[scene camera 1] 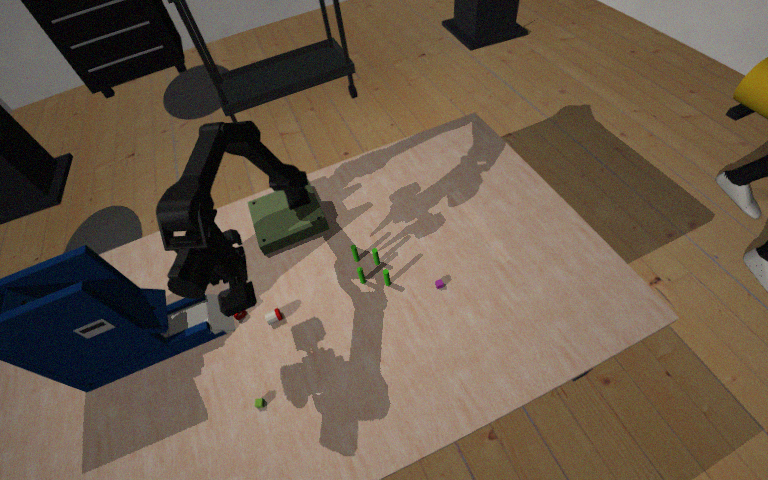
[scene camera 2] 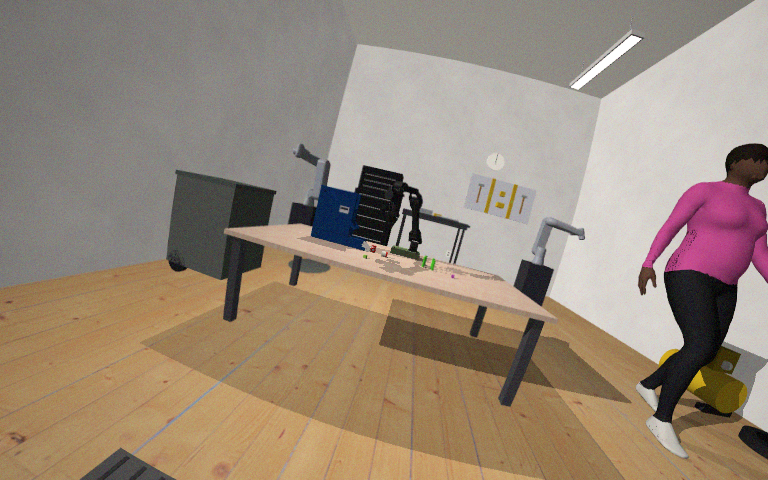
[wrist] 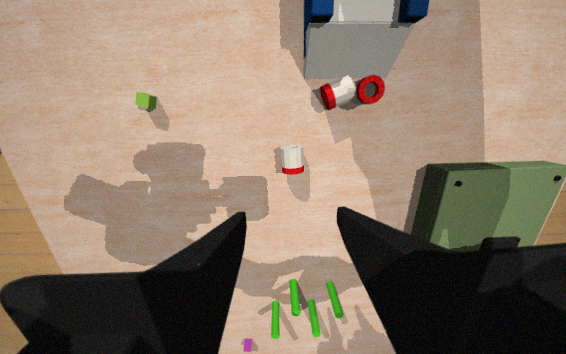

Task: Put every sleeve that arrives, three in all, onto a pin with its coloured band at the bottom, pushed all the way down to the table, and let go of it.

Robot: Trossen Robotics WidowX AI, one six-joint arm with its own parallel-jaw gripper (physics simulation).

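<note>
Several green pins (scene camera 1: 375, 256) (scene camera 2: 432, 264) (wrist: 295, 297) stand on the table, with no sleeve on them. One white sleeve (scene camera 1: 272, 316) (wrist: 292, 158) lies on its side, its red band towards the pins. A second sleeve (wrist: 342, 92) lies on its side at the chute's end. A third sleeve (wrist: 370, 100) beside it shows its red band end and hole to the wrist camera; whether it is upright I cannot tell. In scene camera 1 the arm largely hides these two. My gripper (wrist: 291, 216) is open and empty, above the table; the first sleeve shows beyond its fingertips in the wrist view.
A blue dispenser (scene camera 1: 45, 339) (scene camera 2: 334, 217) with a grey chute (wrist: 355, 52) stands by the two sleeves. The arm's green base (scene camera 1: 265, 226) (wrist: 525, 200) is near the pins. A light green cube (scene camera 1: 259, 403) (wrist: 146, 101) and a magenta cube (scene camera 1: 439, 284) (wrist: 247, 345) lie on the table.
</note>
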